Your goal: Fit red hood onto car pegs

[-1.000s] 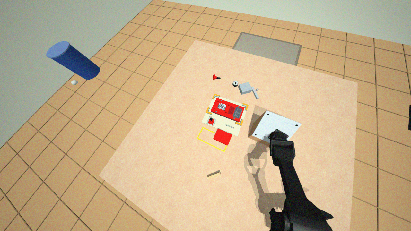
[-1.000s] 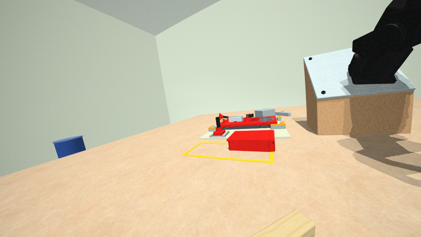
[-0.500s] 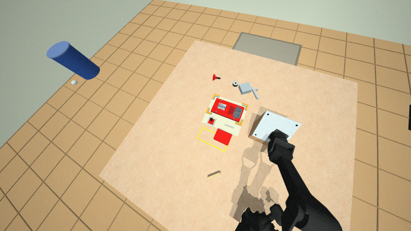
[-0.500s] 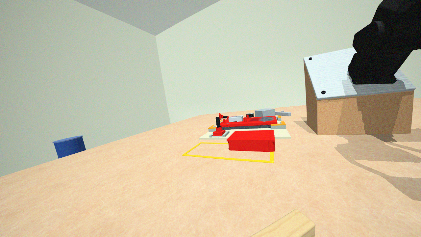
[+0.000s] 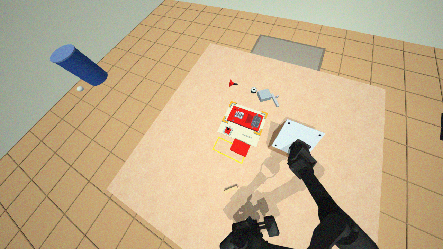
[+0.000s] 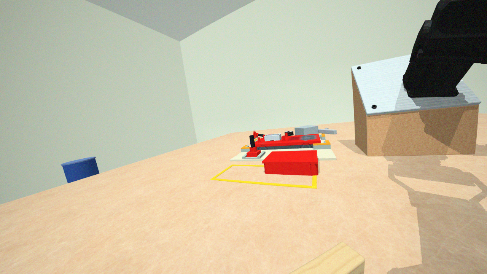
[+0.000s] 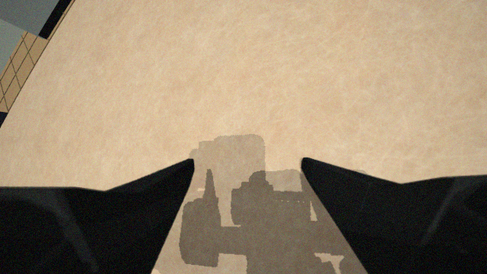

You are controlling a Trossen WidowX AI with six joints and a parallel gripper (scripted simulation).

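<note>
Right now my gripper tip is 26 cm short of the red hood and 27 cm to the left of it. Also, from my gripper tip: grey engine block: 36 cm ahead, 44 cm to the right, 1 cm above; wheel: 38 cm ahead, 67 cm to the right, 1 cm below; jig plate: 33 cm ahead, 43 cm to the right.
</note>
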